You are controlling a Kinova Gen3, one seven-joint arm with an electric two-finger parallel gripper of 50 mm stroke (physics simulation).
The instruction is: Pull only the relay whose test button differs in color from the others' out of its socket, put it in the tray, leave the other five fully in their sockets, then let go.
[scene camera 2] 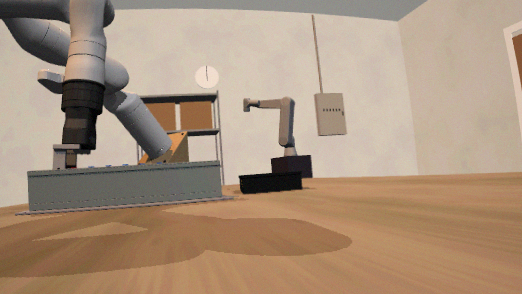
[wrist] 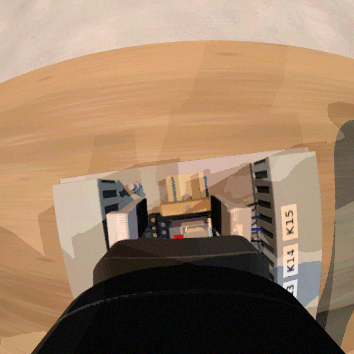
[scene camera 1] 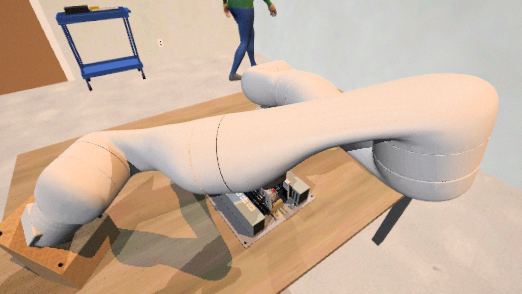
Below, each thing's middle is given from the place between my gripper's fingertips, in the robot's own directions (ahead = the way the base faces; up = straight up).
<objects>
Now: hand 120 mm to the right of the mounting plate [scene camera 1: 271, 222], 40 mm above it and 20 mm short of it.
</objects>
